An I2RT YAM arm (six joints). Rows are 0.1 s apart.
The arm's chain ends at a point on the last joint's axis. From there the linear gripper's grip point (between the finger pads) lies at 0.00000 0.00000 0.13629 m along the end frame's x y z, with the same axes.
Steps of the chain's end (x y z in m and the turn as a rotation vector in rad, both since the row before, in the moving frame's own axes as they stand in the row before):
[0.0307, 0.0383, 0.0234, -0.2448, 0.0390, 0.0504]
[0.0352, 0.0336, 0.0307, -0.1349, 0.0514, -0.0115]
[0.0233, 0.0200, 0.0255, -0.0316, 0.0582, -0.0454]
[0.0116, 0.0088, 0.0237, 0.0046, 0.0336, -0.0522]
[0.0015, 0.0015, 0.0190, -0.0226, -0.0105, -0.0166]
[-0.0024, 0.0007, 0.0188, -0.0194, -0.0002, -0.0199]
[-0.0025, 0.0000, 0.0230, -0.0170, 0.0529, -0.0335]
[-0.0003, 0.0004, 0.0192, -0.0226, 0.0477, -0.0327]
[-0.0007, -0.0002, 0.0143, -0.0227, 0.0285, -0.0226]
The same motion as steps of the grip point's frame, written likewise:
[0.0351, 0.0714, 0.0192, -0.2448, 0.0390, 0.0504]
[0.0423, 0.0519, 0.0293, -0.1349, 0.0514, -0.0115]
[0.0313, 0.0241, 0.0252, -0.0316, 0.0582, -0.0454]
[0.0162, 0.0081, 0.0236, 0.0046, 0.0336, -0.0522]
[0.0001, 0.0046, 0.0190, -0.0226, -0.0105, -0.0166]
[-0.0024, 0.0033, 0.0188, -0.0194, -0.0002, -0.0199]
[0.0047, 0.0022, 0.0228, -0.0170, 0.0529, -0.0335]
[0.0062, 0.0034, 0.0190, -0.0226, 0.0477, -0.0327]
[0.0032, 0.0028, 0.0142, -0.0227, 0.0285, -0.0226]

